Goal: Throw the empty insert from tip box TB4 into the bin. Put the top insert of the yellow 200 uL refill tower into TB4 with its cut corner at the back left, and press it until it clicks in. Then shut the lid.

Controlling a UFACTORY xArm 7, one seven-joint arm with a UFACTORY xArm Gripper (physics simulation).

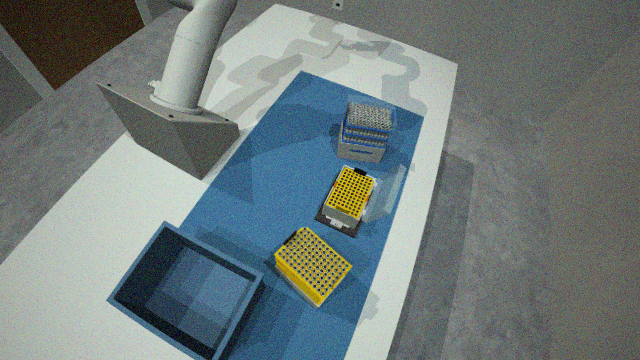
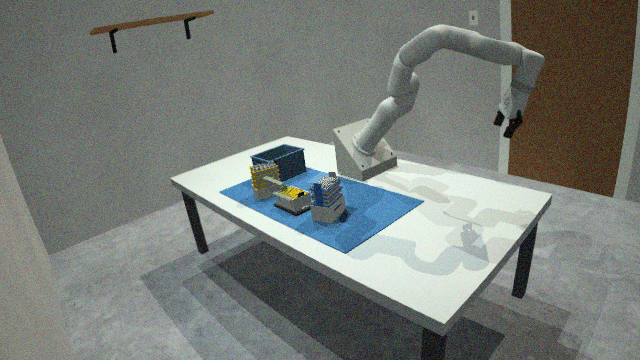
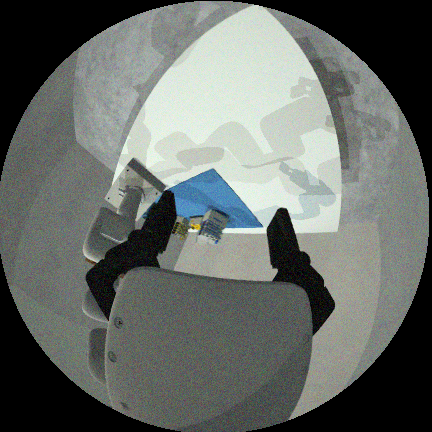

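Observation:
Tip box TB4 point(image 1: 341, 216) point(image 2: 295, 205) stands on a dark base mid-mat, its clear lid point(image 1: 389, 196) open toward the table's long edge. A yellow insert point(image 1: 351, 192) with dark, empty-looking holes sits in it. The yellow refill tower point(image 1: 314, 264) point(image 2: 264, 181) point(image 3: 180, 227) stands beside it, turned at an angle, with tips in its top insert; I cannot tell its cut corner. The blue-grey bin point(image 1: 213, 250) point(image 2: 293, 164) is open; its visible inside holds no insert. My gripper point(image 2: 503, 130) point(image 3: 224, 210) is open and empty, high up and far from these things.
A tower with blue inserts point(image 1: 367, 131) point(image 2: 327, 199) point(image 3: 212, 227) stands on TB4's other side. The blue mat point(image 1: 280, 175) point(image 2: 370, 225) lies on the white table point(image 1: 440, 85). The arm's wedge-shaped base point(image 1: 165, 130) point(image 2: 350, 150) stands beside the mat.

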